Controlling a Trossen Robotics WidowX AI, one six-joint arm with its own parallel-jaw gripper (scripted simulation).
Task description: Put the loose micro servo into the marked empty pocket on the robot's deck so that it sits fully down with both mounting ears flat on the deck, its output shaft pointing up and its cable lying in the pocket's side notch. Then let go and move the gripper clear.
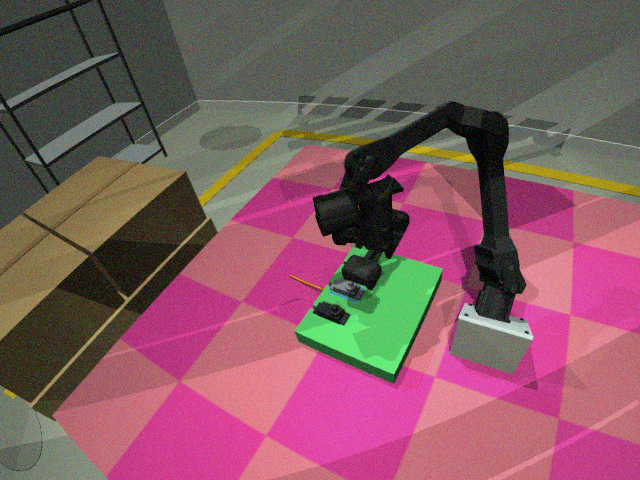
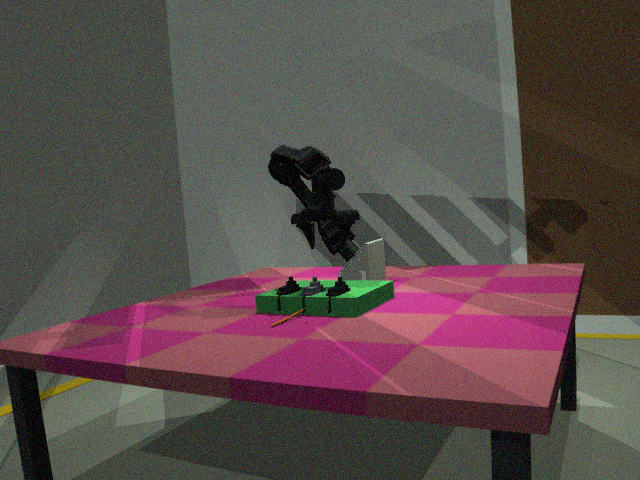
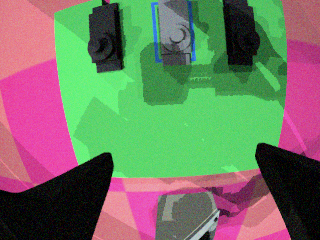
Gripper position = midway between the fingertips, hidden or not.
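My gripper (image 1: 379, 273) open, holding nothing; a green deck (image 1: 378, 336). My gripper (image 2: 327, 248), the green deck (image 2: 380, 291). My gripper (image 3: 186, 156), the green deck (image 3: 207, 117).
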